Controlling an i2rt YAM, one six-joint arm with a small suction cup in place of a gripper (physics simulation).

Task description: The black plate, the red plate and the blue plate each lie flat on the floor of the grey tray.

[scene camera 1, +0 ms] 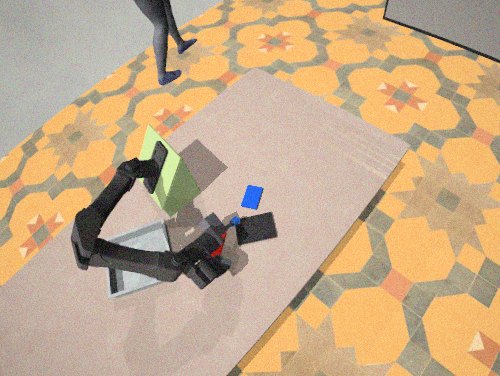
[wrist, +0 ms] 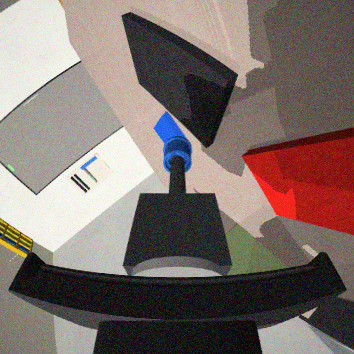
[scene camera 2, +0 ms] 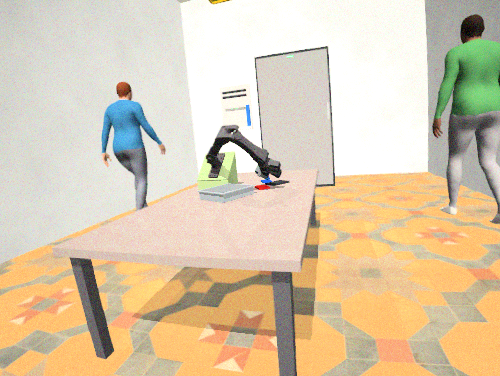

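Pixels of known places: hand, tool point: (scene camera 1: pixel 237 219) (wrist: pixel 176 148) (scene camera 2: pixel 267 178); arm's base, link origin: (scene camera 1: pixel 155 168) (scene camera 2: pixel 217 165).
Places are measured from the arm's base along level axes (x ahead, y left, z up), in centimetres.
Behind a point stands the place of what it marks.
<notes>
The black plate (scene camera 1: pixel 259 228) @(x 37.7, y 15.7, z -14.5 cm) (scene camera 2: pixel 280 183) @(x 39.8, y 11.3, z -14.9 cm) (wrist: pixel 175 75) @(x 37.2, y 12.4, z -14.5 cm) lies flat on the table. The blue plate (scene camera 1: pixel 252 197) @(x 26.4, y 21.8, z -14.5 cm) (wrist: pixel 166 125) @(x 29.0, y 19.9, z -14.6 cm) lies flat beyond it, partly behind the cup in the wrist view. The red plate (scene camera 1: pixel 218 248) @(x 33.8, y 0.2, z -14.5 cm) (scene camera 2: pixel 262 187) @(x 32.7, y -3.7, z -14.6 cm) (wrist: pixel 315 182) @(x 32.2, y -0.3, z -14.6 cm) lies on the table between the black plate and the tray, partly hidden by the arm in scene camera 1. The grey tray (scene camera 1: pixel 135 290) @(x 26.9, y -31.6, z -14.2 cm) (scene camera 2: pixel 235 196) @(x 27.3, y -30.8, z -14.0 cm) stands on the table, partly covered by the arm. My gripper, a blue suction cup (scene camera 1: pixel 235 220) (scene camera 2: pixel 266 181) @(x 31.1, y 11.4, z -11.4 cm) (wrist: pixel 177 151), is open, with no plate on it, low beside the black plate's near edge.
A green sloped block (scene camera 1: pixel 182 187) @(x 10.4, y 3.4, z -5.2 cm) (scene camera 2: pixel 230 167) @(x 10.3, y -0.7, z -1.6 cm) carries the arm's base, behind the tray. The table's long edge (scene camera 1: pixel 320 273) @(x 61.6, y 20.0, z -16.1 cm) runs beyond the black plate. Two people (scene camera 2: pixel 127 125) (scene camera 2: pixel 472 85) stand on the floor away from the table.
</notes>
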